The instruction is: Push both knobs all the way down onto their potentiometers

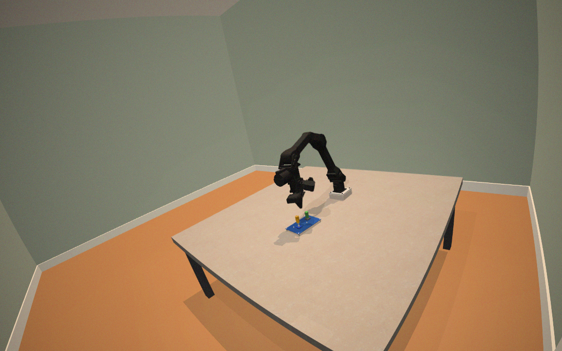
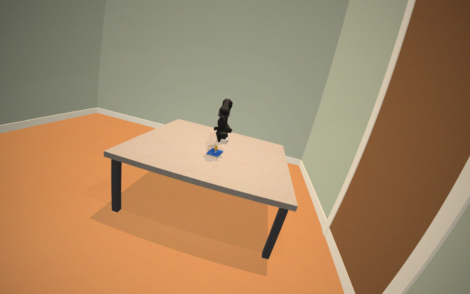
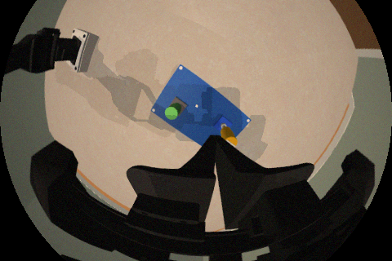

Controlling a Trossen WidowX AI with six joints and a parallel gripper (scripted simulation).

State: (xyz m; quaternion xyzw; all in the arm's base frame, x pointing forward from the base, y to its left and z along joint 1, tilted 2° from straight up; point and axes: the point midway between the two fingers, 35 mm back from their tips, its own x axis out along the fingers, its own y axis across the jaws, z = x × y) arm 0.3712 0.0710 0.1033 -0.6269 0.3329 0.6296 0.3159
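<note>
My gripper tip is now 3 cm short of the orange knob and 4 cm above it. From my gripper tip the other things lie so: green knob (5 cm behind, 2 cm to the right, 7 cm below).
</note>
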